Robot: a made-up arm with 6 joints.
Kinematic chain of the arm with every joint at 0, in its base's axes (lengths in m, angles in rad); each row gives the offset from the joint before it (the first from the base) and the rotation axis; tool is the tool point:
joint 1: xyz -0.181 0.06 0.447 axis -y
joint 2: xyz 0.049 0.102 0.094 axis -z
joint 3: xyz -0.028 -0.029 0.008 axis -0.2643 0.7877 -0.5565
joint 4: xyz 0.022 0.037 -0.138 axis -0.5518 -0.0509 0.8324
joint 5: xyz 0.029 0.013 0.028 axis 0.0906 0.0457 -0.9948
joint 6: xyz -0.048 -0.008 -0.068 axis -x
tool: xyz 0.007 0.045 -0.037
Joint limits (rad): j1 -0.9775..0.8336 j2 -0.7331..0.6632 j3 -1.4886..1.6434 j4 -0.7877..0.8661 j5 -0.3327..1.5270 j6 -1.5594..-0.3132
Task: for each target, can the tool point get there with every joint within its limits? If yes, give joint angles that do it. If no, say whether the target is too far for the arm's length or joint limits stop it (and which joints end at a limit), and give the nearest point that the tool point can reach.
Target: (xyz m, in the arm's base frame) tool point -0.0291 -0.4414 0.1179
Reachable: no: too far | nearest point -0.1569 0.0054 0.3709 | short by 0.529 m
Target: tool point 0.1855 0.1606 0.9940
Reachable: no: too far | nearest point -0.0430 0.2318 0.6530 | short by 0.417 m
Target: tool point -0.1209 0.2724 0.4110
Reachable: yes | joints -0.6230 -0.0023 -0.6254 0.0527 0.5887 -1.4141
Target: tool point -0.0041 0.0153 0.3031
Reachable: no: joint limits stop it (at a limit: joint 2, joint 4, joint 5, joint 6) | nearest point -0.0878 0.0691 0.3712 | short by 0.121 m
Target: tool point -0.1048 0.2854 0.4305
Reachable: yes | joints -0.5931 -0.0522 -0.7579 -0.0590 0.7672 -1.3937
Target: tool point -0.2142 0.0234 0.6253
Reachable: no: joint limits stop it (at a limit: joint 1, joint 3, joint 4, joint 5, joint 6) | nearest point -0.2275 0.0427 0.5802 | short by 0.051 m
